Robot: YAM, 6 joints.
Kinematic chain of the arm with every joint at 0, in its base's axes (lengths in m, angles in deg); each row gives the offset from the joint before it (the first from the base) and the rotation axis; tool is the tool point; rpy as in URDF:
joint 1: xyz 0 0 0.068 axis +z
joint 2: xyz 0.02 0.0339 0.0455 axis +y
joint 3: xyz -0.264 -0.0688 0 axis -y
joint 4: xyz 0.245 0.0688 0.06 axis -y
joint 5: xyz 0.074 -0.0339 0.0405 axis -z
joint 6: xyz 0.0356 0 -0.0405 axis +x
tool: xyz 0 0 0 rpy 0 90 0
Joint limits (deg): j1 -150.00..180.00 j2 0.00..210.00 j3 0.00..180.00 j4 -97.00..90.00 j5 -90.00..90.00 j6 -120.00..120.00
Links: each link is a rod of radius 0.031 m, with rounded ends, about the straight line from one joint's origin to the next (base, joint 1, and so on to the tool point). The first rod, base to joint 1, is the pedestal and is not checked.
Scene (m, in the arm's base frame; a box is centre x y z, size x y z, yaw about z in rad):
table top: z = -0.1
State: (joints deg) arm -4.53 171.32 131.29 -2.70 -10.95 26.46
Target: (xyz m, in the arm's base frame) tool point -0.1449 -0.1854 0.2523
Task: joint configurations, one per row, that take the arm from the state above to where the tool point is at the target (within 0.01 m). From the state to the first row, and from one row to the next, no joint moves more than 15 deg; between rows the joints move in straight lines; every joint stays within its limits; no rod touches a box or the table.
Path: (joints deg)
1: -18.13 161.21 123.79 -10.11 -8.92 26.46
2: -31.72 151.10 116.28 -17.52 -6.89 26.46
3: -45.32 140.99 108.78 -24.94 -4.86 26.46
4: -58.92 130.88 101.27 -32.35 -2.83 26.46
5: -72.52 120.77 93.77 -39.76 -0.80 26.46
6: -86.11 110.66 86.27 -47.17 1.23 26.46
7: -99.71 100.56 78.76 -54.59 3.26 26.46
8: -113.31 90.45 71.26 -62.00 5.29 26.46
9: -126.91 80.34 63.76 -69.41 7.32 26.46

